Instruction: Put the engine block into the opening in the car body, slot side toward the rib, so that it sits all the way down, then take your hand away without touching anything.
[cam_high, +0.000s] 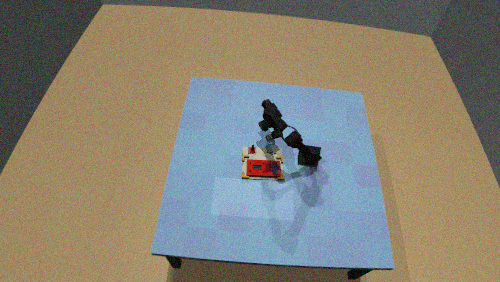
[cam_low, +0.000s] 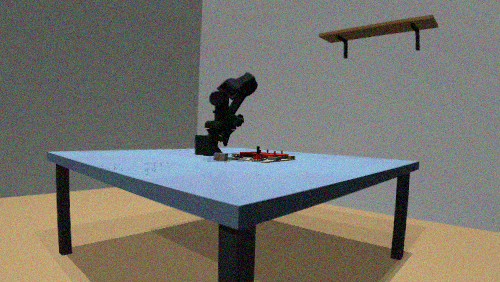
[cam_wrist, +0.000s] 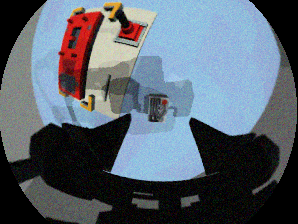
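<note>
My gripper tip is 4 cm above the engine block and 1 cm to the right of it.
</note>
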